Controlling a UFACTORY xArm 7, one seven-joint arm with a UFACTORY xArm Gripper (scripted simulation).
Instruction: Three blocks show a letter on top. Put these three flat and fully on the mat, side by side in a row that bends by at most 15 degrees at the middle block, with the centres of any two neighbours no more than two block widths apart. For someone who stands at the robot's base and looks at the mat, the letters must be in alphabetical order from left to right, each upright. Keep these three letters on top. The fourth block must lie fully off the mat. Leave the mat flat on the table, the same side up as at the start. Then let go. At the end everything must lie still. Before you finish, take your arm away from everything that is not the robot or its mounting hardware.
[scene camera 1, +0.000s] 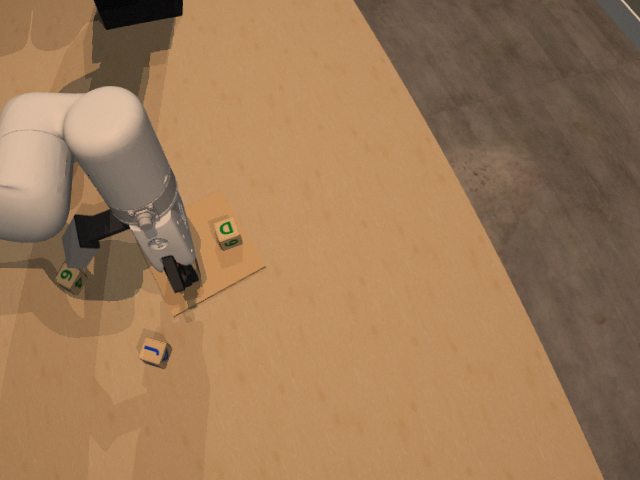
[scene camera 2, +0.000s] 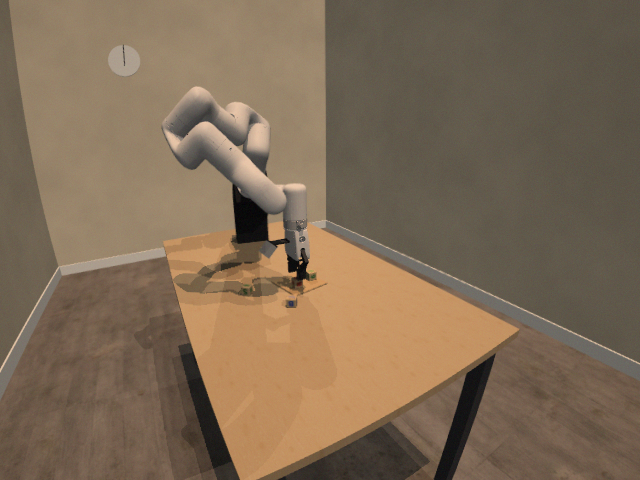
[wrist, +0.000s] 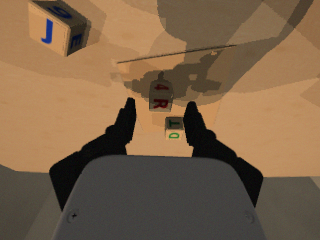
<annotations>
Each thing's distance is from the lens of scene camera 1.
gripper (scene camera 1: 181, 259): 0.74 m
tan mat (scene camera 1: 220, 269): 0.77 m
</annotations>
